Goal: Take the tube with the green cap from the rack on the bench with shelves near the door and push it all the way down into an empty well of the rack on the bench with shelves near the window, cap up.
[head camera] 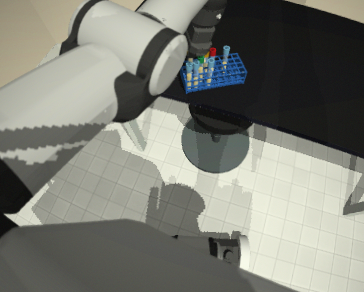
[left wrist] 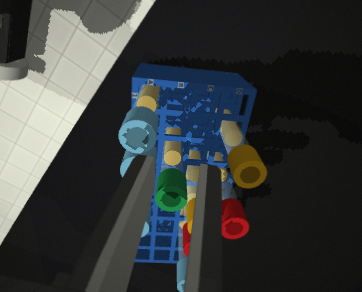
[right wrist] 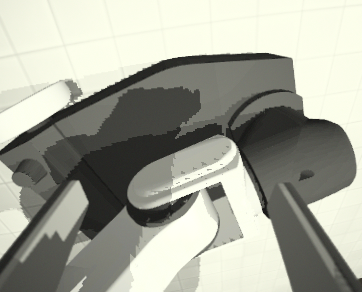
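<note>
The blue rack [head camera: 245, 74] [left wrist: 187, 75] stands on the black bench top with several capped tubes in it. The green-capped tube [head camera: 201, 59] [left wrist: 171, 190] stands in the rack, cap up. My left gripper [head camera: 200, 53] [left wrist: 176, 175] is above the rack, partly open and empty. In the left wrist view its fingers appear on either side of the green cap; whether they touch it I cannot tell. My right gripper [right wrist: 176, 193] is wide open and empty, away from the bench. The second rack does not show in these views.
Light-blue caps [left wrist: 137, 131], a yellow cap [left wrist: 248, 167] and a red cap [left wrist: 234, 219] surround the green one. A round stool seat [head camera: 215, 150] is near the bench edge. In the right wrist view, the robot's dark base [right wrist: 240, 75] lies beyond the fingers.
</note>
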